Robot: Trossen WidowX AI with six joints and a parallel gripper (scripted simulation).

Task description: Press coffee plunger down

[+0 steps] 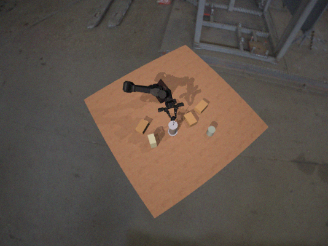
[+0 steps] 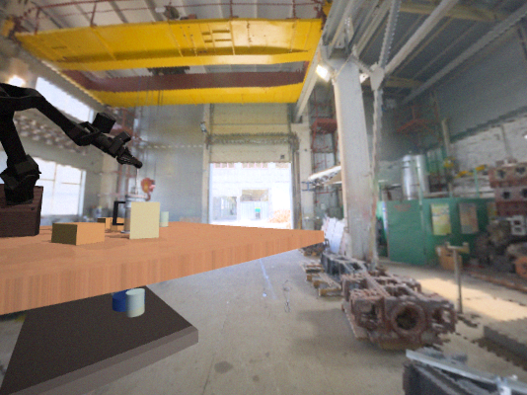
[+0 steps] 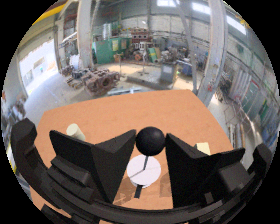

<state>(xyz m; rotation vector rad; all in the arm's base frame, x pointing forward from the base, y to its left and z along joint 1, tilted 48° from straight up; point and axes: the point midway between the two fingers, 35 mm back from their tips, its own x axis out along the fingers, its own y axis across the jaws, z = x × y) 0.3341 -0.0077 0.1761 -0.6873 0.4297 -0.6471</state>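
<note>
Right now the coffee press is 14 cm below my gripper tip, 2 cm behind it and 1 cm to the left of it.
</note>
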